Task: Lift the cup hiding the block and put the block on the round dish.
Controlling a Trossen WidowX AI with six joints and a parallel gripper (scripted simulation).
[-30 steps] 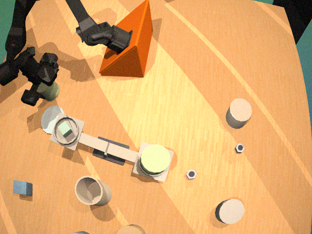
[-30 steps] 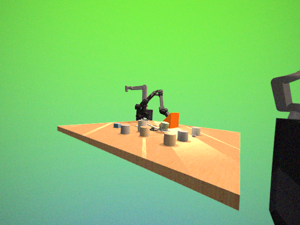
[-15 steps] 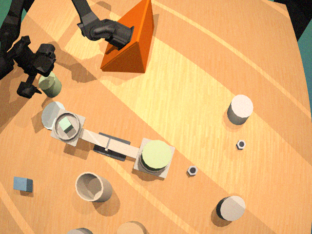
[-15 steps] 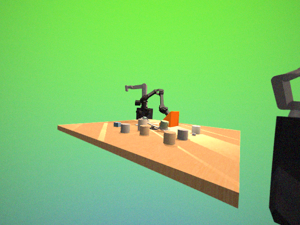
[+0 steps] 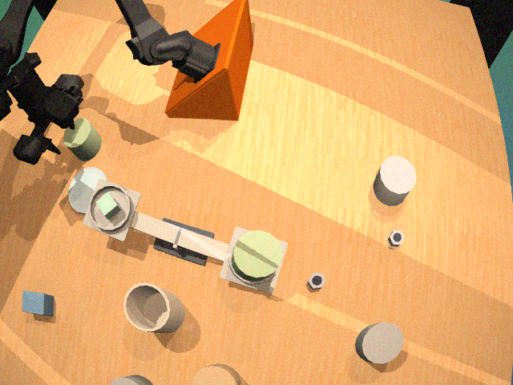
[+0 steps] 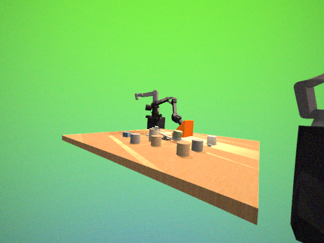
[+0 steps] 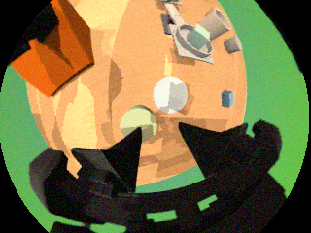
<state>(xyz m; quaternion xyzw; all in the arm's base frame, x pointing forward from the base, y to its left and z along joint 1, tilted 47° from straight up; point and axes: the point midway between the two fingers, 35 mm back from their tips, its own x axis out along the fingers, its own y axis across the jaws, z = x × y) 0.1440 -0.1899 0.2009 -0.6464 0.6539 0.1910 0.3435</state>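
The pale green block is 12 cm ahead of my gripper tip, 14 cm to the left of it and 1 cm below it. From my gripper tip the other things lie so: blue block 32 cm ahead, 4 cm to the right, 7 cm below; then beige cup 28 cm ahead, 23 cm to the left, 5 cm below; then round white dish 7 cm ahead, 3 cm to the left, 9 cm below.
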